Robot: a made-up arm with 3 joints.
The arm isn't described. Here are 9 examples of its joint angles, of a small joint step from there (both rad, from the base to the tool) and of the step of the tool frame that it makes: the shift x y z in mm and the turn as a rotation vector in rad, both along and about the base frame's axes.
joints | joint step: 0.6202 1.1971 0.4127 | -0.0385 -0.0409 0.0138
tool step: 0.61 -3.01 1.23 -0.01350 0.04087 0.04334
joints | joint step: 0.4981 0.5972 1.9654 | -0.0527 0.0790 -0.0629
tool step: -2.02 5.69 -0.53 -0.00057 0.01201 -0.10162
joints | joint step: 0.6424 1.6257 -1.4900 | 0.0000 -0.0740 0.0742
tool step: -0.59 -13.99 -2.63 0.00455 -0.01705 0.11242
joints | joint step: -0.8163 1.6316 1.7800 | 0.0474 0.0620 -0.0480
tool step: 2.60 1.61 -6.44 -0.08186 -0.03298 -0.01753
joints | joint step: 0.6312 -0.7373 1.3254 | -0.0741 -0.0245 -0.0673
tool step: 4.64 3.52 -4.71 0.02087 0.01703 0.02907
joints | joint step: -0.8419 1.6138 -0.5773 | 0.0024 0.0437 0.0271
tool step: -2.22 4.63 -0.58 -0.01186 -0.00984 -0.04498
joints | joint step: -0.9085 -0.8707 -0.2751 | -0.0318 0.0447 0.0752
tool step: -10.08 -4.21 -4.48 -0.05117 0.09155 0.01604
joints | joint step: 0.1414 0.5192 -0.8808 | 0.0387 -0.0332 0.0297
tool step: 3.46 -1.98 -0.79 0.01286 -0.01674 0.04112
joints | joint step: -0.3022 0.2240 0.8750 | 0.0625 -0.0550 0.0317
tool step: 7.31 0.07 -1.01 0.02834 -0.03393 0.05511
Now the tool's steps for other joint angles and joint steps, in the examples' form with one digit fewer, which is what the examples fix.
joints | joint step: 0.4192 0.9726 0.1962 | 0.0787 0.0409 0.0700
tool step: 1.7 5.4 -6.5 0.0703 -0.0544 0.0031
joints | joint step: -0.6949 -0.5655 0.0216 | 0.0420 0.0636 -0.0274
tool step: 1.8 -6.0 8.7 -0.0362 -0.0676 -0.0588
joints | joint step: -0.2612 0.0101 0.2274 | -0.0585 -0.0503 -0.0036
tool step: 2.5 1.7 -5.7 0.0135 0.0550 0.0478
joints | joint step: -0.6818 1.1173 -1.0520 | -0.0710 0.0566 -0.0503
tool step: 4.0 8.8 5.0 -0.0796 0.0608 -0.0176
